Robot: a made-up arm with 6 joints. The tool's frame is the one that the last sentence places.
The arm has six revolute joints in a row. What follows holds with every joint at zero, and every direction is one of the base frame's. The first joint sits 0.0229 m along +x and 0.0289 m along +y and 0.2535 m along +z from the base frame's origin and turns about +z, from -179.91 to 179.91 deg. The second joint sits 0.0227 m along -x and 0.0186 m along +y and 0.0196 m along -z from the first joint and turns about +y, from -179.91 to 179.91 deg. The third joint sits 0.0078 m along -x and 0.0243 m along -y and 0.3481 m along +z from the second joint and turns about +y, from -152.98 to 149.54 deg. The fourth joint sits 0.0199 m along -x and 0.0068 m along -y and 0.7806 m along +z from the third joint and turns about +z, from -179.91 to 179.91 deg. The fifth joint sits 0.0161 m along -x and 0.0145 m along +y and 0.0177 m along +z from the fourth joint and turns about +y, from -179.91 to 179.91 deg. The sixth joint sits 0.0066 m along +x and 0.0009 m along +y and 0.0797 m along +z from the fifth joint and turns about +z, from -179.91 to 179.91 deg. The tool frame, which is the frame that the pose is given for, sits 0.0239 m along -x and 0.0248 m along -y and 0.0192 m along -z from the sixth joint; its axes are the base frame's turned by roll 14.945, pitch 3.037 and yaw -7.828 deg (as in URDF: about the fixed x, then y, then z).
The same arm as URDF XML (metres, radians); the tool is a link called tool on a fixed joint. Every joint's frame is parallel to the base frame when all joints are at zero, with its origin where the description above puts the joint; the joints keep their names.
<robot name="arm">
<link name="base_link"/>
<link name="link1"/>
<link name="link2"/>
<link name="link3"/>
<link name="link4"/>
<link name="link5"/>
<link name="link6"/>
<link name="tool"/>
<joint name="joint 1" type="revolute"><parent link="base_link"/><child link="link1"/><origin xyz="0.0229 0.0289 0.2535"/><axis xyz="0 0 1"/><limit lower="-3.1400" upper="3.1400"/></joint>
<joint name="joint 2" type="revolute"><parent link="link1"/><child link="link2"/><origin xyz="-0.0227 0.0186 -0.0196"/><axis xyz="0 1 0"/><limit lower="-3.1400" upper="3.1400"/></joint>
<joint name="joint 3" type="revolute"><parent link="link2"/><child link="link3"/><origin xyz="-0.0078 -0.0243 0.3481"/><axis xyz="0 1 0"/><limit lower="-2.6700" upper="2.6100"/></joint>
<joint name="joint 4" type="revolute"><parent link="link3"/><child link="link4"/><origin xyz="-0.0199 -0.0068 0.7806"/><axis xyz="0 0 1"/><limit lower="-3.1400" upper="3.1400"/></joint>
<joint name="joint 5" type="revolute"><parent link="link4"/><child link="link5"/><origin xyz="-0.0161 0.0145 0.0177"/><axis xyz="0 1 0"/><limit lower="-3.1400" upper="3.1400"/></joint>
<joint name="joint 6" type="revolute"><parent link="link5"/><child link="link6"/><origin xyz="0.0066 0.0009 0.0797"/><axis xyz="0 0 1"/><limit lower="-3.1400" upper="3.1400"/></joint>
<joint name="tool_joint" type="fixed"><parent link="link6"/><child link="tool"/><origin xyz="-0.0239 -0.0248 -0.0192" rpy="0.2608 0.0530 -0.1366"/></joint>
</robot>

